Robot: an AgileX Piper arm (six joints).
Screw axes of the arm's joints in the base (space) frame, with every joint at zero. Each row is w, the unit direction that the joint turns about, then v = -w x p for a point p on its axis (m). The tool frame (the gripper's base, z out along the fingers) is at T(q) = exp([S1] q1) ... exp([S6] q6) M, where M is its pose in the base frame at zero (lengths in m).
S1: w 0 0 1 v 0 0 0
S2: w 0 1 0 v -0.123 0 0
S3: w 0 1 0 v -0.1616 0 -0.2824
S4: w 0.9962 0 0.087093 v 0 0.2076 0
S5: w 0 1 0 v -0.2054 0 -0.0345
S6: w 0.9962 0 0.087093 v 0 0.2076 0
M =
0.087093 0 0.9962 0.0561
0 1 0 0
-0.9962 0 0.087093 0.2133
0 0 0 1
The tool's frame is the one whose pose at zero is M.
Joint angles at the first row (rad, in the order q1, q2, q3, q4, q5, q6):
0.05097, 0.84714, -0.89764, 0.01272, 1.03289, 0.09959
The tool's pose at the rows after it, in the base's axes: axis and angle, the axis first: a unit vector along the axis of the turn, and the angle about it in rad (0 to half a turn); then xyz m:
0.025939 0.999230 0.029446 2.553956 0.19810 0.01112 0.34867
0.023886 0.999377 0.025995 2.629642 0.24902 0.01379 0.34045
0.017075 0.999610 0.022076 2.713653 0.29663 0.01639 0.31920
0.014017 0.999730 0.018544 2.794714 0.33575 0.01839 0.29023
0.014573 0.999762 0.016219 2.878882 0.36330 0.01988 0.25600
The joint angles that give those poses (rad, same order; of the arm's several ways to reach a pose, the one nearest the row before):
0.05094, 1.07082, -1.03497, 0.01305, 1.03179, 0.09956
0.05100, 1.27075, -1.15723, 0.01384, 1.03012, 0.09479
0.05096, 1.46136, -1.26241, 0.01616, 1.02914, 0.07981
0.05098, 1.62885, -1.34659, 0.01615, 1.02722, 0.07310
0.05097, 1.76771, -1.39852, 0.01732, 1.02459, 0.07309

